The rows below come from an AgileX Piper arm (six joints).
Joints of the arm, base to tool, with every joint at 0 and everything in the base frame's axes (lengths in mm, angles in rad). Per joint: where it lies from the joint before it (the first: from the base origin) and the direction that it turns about. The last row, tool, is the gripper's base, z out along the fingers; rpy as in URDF.
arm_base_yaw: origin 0 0 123 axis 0 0 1
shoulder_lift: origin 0 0 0 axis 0 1 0
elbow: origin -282.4 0 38.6 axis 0 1 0
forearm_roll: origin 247.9 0 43.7 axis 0.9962 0 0.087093
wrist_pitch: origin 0 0 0 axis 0 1 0
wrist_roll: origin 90.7 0 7.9 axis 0.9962 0 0.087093
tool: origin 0 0 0 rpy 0 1.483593 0
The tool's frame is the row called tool.
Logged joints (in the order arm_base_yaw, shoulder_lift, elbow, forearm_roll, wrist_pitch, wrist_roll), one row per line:
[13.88, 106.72, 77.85, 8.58, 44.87, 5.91]
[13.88, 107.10, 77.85, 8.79, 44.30, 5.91]
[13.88, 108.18, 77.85, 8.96, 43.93, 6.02]
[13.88, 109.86, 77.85, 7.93, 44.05, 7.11]
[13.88, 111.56, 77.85, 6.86, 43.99, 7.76]
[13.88, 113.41, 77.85, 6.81, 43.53, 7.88]
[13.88, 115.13, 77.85, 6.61, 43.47, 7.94]
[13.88, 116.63, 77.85, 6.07, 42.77, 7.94]
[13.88, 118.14, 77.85, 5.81, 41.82, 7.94]
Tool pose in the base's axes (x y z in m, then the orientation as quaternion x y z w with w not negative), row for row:
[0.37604, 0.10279, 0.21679, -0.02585, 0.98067, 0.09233, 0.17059]
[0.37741, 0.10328, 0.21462, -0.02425, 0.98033, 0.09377, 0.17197]
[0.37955, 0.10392, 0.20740, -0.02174, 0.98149, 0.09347, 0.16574]
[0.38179, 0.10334, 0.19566, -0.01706, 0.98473, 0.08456, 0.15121]
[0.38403, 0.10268, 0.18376, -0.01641, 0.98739, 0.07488, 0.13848]
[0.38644, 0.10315, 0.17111, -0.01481, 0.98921, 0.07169, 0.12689]
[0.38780, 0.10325, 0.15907, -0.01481, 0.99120, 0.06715, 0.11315]
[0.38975, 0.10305, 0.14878, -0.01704, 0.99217, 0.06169, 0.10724]
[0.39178, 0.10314, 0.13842, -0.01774, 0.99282, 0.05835, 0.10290]
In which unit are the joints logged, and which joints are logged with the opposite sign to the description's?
The joints are logged in degrees. Opposite sign: elbow.
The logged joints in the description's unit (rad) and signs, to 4 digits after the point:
[0.2423, 1.8626, -1.3587, 0.1497, 0.7831, 0.1031]
[0.2423, 1.8692, -1.3587, 0.1534, 0.7732, 0.1031]
[0.2423, 1.8881, -1.3587, 0.1564, 0.7667, 0.1051]
[0.2423, 1.9174, -1.3587, 0.1384, 0.7688, 0.1241]
[0.2423, 1.9471, -1.3587, 0.1197, 0.7678, 0.1354]
[0.2423, 1.9794, -1.3587, 0.1189, 0.7597, 0.1375]
[0.2423, 2.0094, -1.3587, 0.1154, 0.7587, 0.1386]
[0.2423, 2.0356, -1.3587, 0.1059, 0.7465, 0.1386]
[0.2423, 2.0619, -1.3587, 0.1014, 0.7299, 0.1386]

